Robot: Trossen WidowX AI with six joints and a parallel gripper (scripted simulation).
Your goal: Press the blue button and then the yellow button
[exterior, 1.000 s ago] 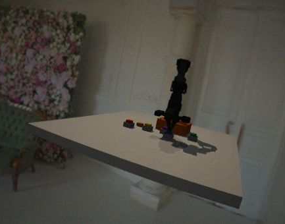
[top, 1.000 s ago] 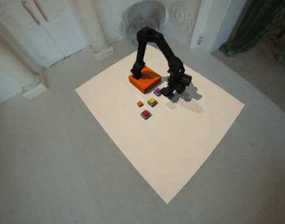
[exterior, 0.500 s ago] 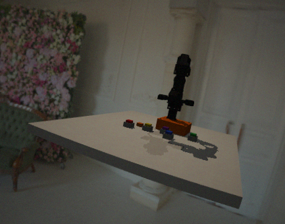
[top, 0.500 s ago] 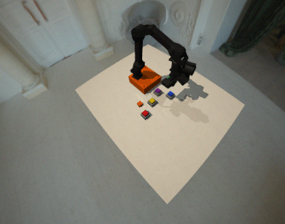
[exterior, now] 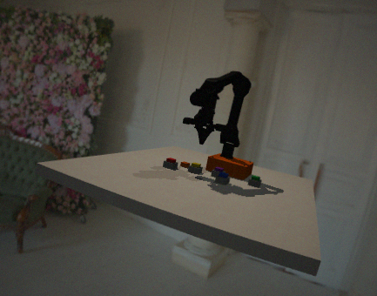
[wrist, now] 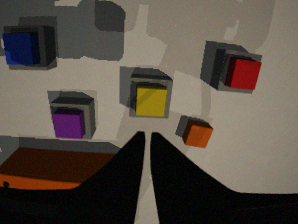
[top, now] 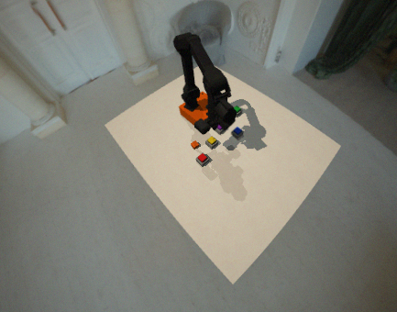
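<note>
My gripper tip is now 10 mm past the yellow button, 10 mm to the left of it and 90 mm above it. The rest, counted from my gripper tip: purple button: 30 mm behind, 90 mm to the left, 90 mm below; small orange block: 80 mm behind, 70 mm to the right, 120 mm below; red button: 10 mm ahead, 120 mm to the right, 90 mm below.
</note>
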